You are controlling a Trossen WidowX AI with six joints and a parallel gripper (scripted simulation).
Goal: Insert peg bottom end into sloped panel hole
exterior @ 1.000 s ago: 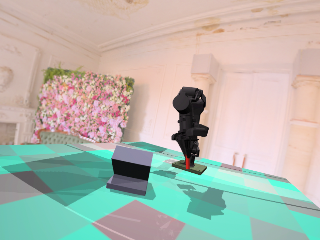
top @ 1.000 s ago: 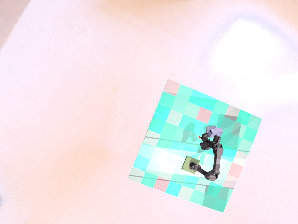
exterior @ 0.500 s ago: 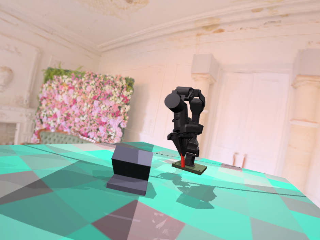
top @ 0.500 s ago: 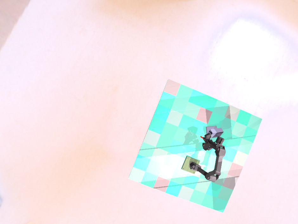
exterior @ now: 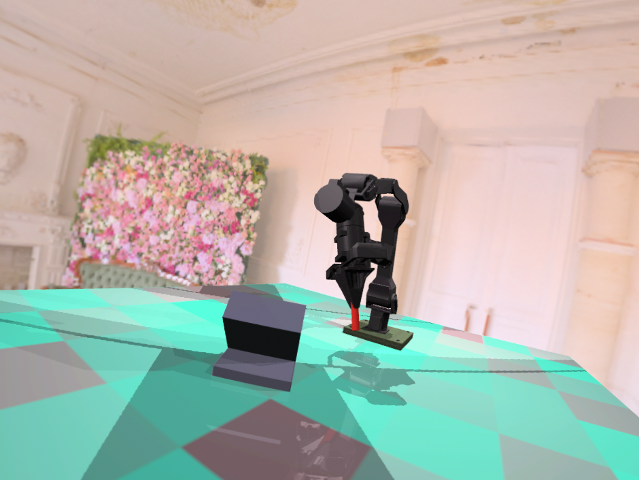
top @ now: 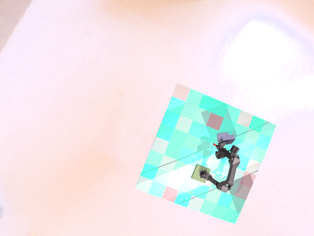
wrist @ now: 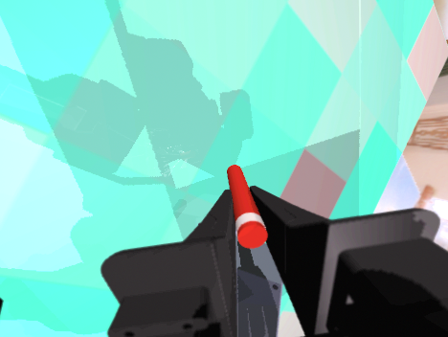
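Right now the grey sloped panel is 90 mm ahead of my gripper tip, 130 mm to the right of it and 60 mm below it. Also, from my gripper tip: low foot (110 mm ahead, 120 mm to the right, 130 mm below); then round red peg (10 mm to the right, 20 mm above).
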